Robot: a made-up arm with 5 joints.
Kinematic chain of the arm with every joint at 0, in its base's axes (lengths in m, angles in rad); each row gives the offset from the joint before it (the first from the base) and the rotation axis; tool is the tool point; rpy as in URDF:
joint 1: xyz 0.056 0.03 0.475 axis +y
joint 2: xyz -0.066 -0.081 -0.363 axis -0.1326 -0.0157 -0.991
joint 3: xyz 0 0.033 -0.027 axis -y
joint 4: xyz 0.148 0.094 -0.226 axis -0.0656 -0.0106 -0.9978
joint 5: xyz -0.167 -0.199 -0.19 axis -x
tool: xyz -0.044 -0.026 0.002 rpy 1.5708 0 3.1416
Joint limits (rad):
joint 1: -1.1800..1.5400
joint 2: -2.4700..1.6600
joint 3: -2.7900..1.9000
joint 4: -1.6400..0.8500
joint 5: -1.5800..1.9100
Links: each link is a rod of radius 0.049 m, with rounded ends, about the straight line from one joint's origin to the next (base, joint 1, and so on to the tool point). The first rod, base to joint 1, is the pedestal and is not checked.
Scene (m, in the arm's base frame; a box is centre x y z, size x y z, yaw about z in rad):
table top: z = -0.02
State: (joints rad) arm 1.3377 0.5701 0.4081 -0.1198 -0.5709
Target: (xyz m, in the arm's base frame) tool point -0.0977 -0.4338 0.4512
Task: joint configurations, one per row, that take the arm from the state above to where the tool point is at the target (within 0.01 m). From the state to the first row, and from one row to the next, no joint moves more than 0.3 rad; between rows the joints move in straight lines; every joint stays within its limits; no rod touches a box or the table.
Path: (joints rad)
1: 1.3782 0.6526 0.7065 -0.1907 -0.4468
2: 1.4186 0.7351 1.0049 -0.2616 -0.3226
3: 1.4591 0.8175 1.3032 -0.3325 -0.1985
4: 1.4995 0.9000 1.6016 -0.4034 -0.0744
5: 1.5400 0.9825 1.9000 -0.4743 0.0498

